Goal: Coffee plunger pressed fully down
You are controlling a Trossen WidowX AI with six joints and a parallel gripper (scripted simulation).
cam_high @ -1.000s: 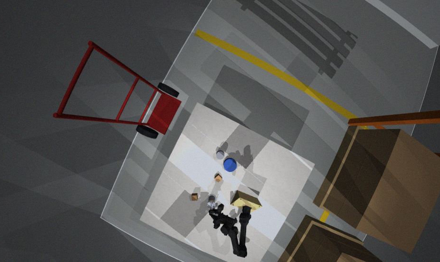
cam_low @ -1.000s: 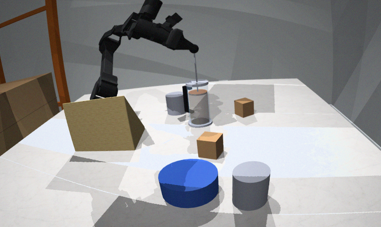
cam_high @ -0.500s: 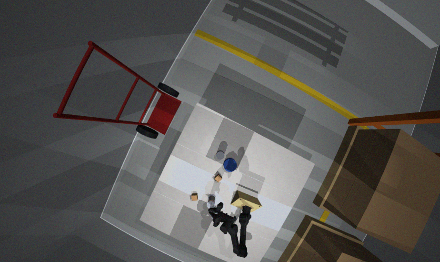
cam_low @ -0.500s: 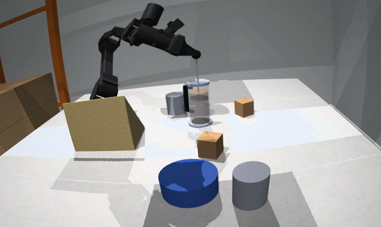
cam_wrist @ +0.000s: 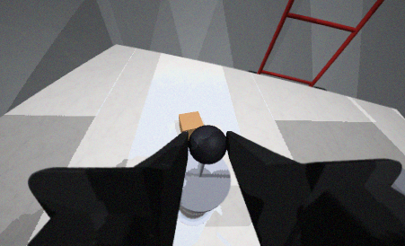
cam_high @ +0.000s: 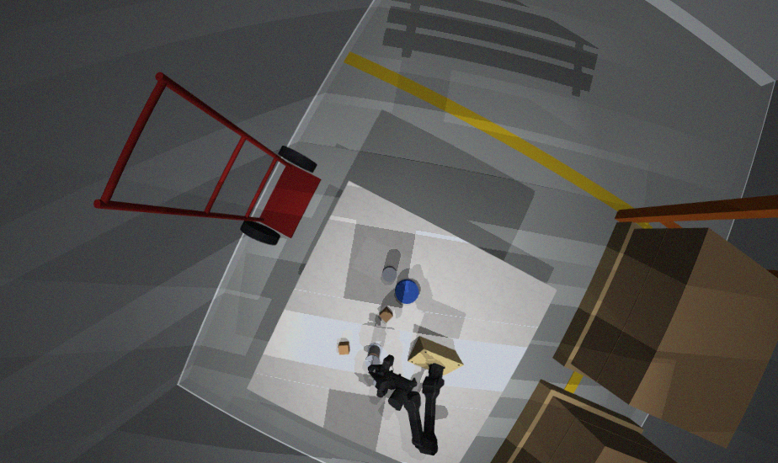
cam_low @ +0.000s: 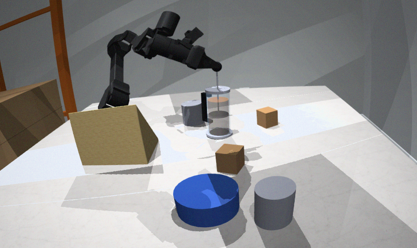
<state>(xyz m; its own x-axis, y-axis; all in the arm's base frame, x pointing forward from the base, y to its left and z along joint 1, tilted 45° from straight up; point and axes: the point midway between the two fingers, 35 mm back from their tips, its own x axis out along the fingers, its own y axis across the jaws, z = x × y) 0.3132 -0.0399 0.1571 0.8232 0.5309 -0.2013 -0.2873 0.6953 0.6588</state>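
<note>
Right now my gripper tip is 10 cm above the glass coffee press, 2 cm past it and 1 cm to the right of it. Also, from my gripper tip: blue disc (37 cm to the right, 18 cm below, 2 cm behind).
</note>
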